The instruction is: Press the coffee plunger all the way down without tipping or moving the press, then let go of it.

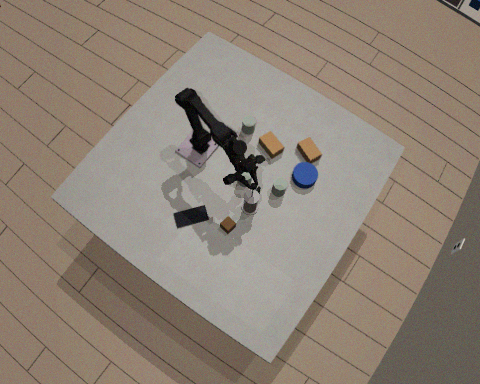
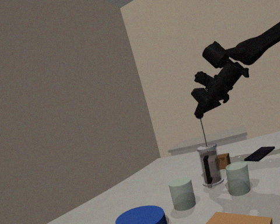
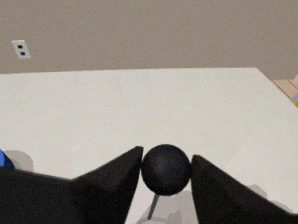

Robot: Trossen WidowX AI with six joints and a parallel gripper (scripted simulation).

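Now: gripper tip 1 cm past the coffee press, 2 cm to the right of it and 12 cm above it. From my gripper tip the other things lie so: flat black slab: 19 cm behind, 20 cm to the right, 24 cm below; blue disc: 10 cm ahead, 29 cm to the left, 22 cm below; orange cube: 3 cm behind, 14 cm to the right, 22 cm below.
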